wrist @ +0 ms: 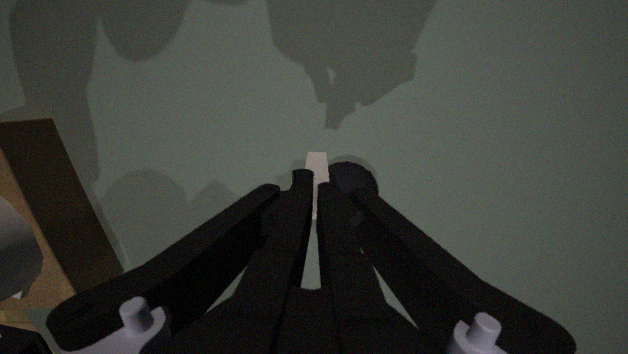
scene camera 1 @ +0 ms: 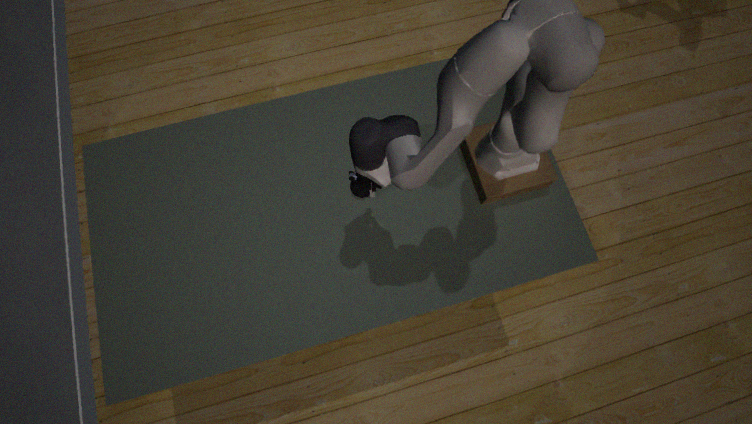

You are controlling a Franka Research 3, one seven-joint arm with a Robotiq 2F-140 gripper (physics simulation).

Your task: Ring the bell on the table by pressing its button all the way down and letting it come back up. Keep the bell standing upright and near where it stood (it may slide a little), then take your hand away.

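Observation:
The dark round bell (scene camera 1: 360, 187) (wrist: 354, 176) stands on the green mat. In the wrist view it shows partly, behind and just right of the closed fingertips, and the right finger covers its near part. Its button cannot be made out in either view. My gripper (scene camera 1: 372, 192) (wrist: 316, 167) is shut with nothing between its fingers. Its light pads are together, slightly left of the bell in the wrist view. In the scene view the fingers overlap the bell's right side. Whether they touch the bell, and how high they are above it, cannot be told.
The green mat (scene camera 1: 210, 237) (wrist: 500, 125) lies on a plank floor (scene camera 1: 658, 237). The arm's wooden base block (scene camera 1: 513, 188) (wrist: 82, 215) is right of the bell in the scene view and at the left in the wrist view. The arm's shadow falls on the mat.

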